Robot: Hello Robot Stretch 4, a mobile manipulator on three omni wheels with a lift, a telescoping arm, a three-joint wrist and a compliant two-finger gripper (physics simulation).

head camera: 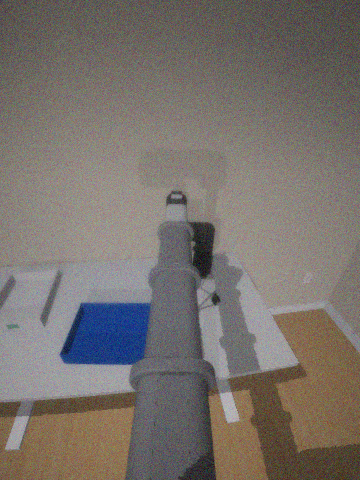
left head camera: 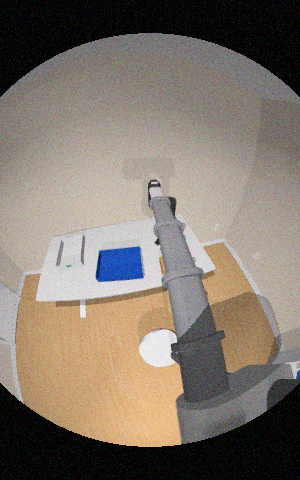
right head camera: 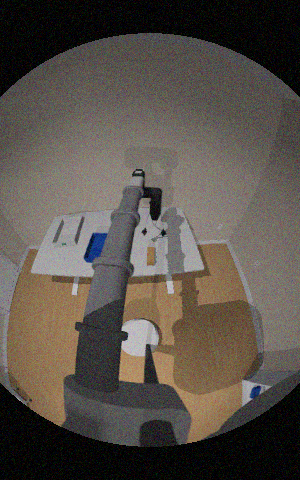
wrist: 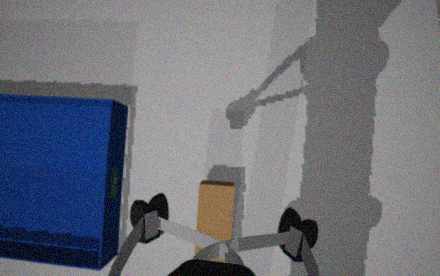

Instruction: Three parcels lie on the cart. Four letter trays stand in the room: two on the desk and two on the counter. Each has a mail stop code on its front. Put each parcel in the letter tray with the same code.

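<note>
My gripper is open and empty above the desk. An orange-brown block lies on the desk below and between the fingers in the wrist view; the arm hides most of it in the left head view. A blue tray stands left of the block. A white tray stands farther left, with a green mark on its front. No code is readable.
A blue item lies on a white surface at the lower right of the right head view. A round white object stands on the wooden floor before the desk. A wall rises behind the desk. My arm crosses the head views.
</note>
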